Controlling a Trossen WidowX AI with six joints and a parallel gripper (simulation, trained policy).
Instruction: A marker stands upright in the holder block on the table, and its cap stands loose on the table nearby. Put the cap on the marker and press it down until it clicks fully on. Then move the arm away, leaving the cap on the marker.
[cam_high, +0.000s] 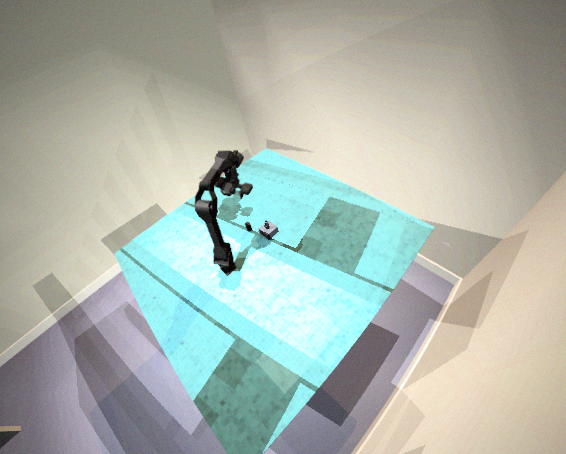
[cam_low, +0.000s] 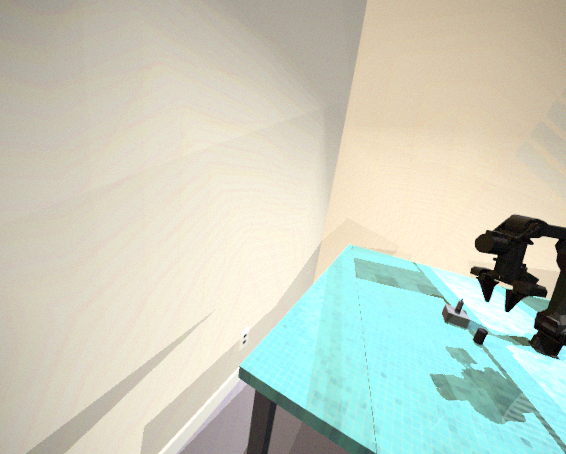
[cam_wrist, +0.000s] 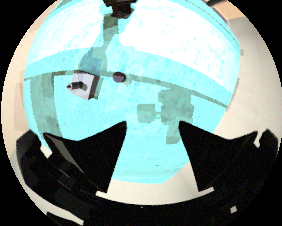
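Right now my gripper tip is 150 mm above the dark cap, 80 mm to the left of it and 30 mm past it. From my gripper tip the other things lie so: holder block (180 mm to the right, 160 mm below, 30 mm ahead).
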